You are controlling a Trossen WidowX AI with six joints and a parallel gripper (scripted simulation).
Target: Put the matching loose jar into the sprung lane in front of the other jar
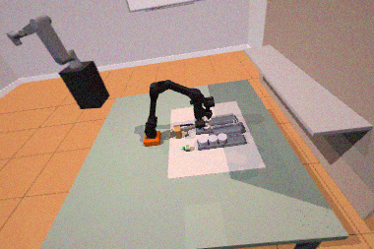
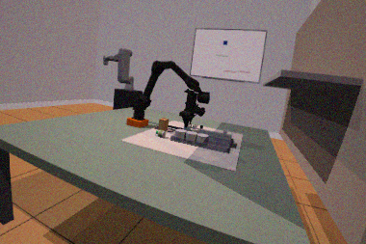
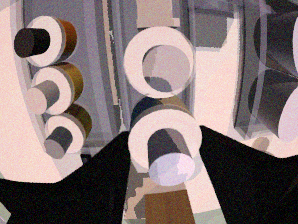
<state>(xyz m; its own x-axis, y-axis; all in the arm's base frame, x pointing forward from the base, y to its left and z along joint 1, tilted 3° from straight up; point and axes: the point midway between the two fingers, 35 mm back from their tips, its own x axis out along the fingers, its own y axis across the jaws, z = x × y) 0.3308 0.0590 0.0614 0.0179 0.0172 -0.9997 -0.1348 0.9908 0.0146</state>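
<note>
My gripper tip is 50 mm short of the white mat, 50 mm above it and 10 mm to the left of it. The rest, counted from my gripper tip: grey lane rack: 150 mm ahead, 30 mm below; tan block: 150 mm behind, 30 mm to the right, 10 mm below.
</note>
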